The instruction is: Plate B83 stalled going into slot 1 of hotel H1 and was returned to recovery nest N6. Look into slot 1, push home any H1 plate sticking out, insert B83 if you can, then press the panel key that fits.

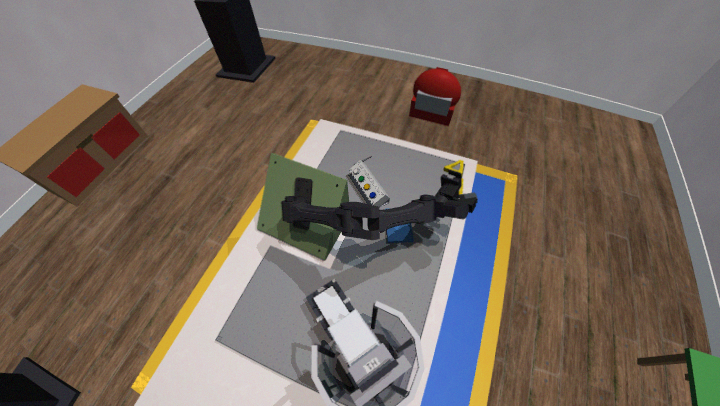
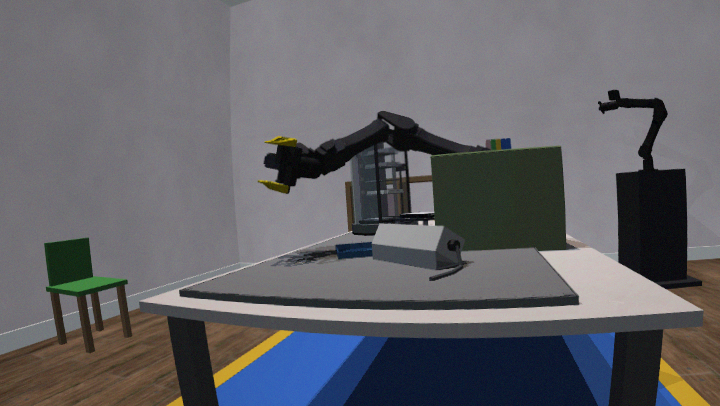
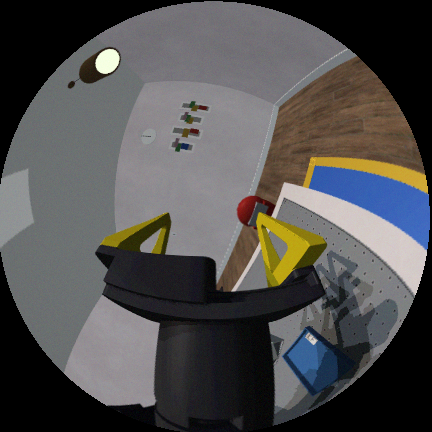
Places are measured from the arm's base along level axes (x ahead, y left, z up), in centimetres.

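Pixels of known places: gripper, fingertip midpoint: (image 1: 461, 169) (image 2: 262, 161) (image 3: 213, 216); arm's base, link origin: (image 1: 303, 203) (image 2: 490, 192).
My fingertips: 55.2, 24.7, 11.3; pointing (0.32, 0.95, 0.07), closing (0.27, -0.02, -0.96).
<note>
Ahead of a thing's pixels: the offset from my fingertips to its top centre, as dx, dy, dz. "spot": to the spot under its first point.
My gripper (image 1: 457, 174) (image 2: 263, 161) (image 3: 213, 216) is open, its yellow fingers wide apart with no object between them. It is raised above the table's blue-mat side, well away from the hotel. Hotel H1 @(-15.8, -69.8, +15.4) (image 1: 371, 364) (image 2: 368, 189) is a tall shelved tower; its label shows from above. Slot 1's inside is not visible. A pale rectangular surface @(spot: -32.5, -56.5, -17.8) (image 1: 330, 305) lies beside the tower's top; I cannot tell whether it is B83, and nest N6's label is not readable. The key panel @(-35.4, -1.3, -16.8) (image 1: 368, 184) (image 2: 408, 245) is a grey sloped box with white, green, yellow and blue keys.
A blue tray @(-17.9, -15.9, -23.5) (image 1: 399, 233) (image 2: 353, 250) (image 3: 314, 359) lies below the arm. A green board (image 1: 302, 171) (image 2: 499, 201) stands by the arm's base. A pale angular frame @(spot: -7.0, -61.9, +13.5) (image 1: 414, 333) surrounds part of the hotel. A red rounded object (image 1: 437, 89) (image 3: 250, 210) stands beyond the table.
</note>
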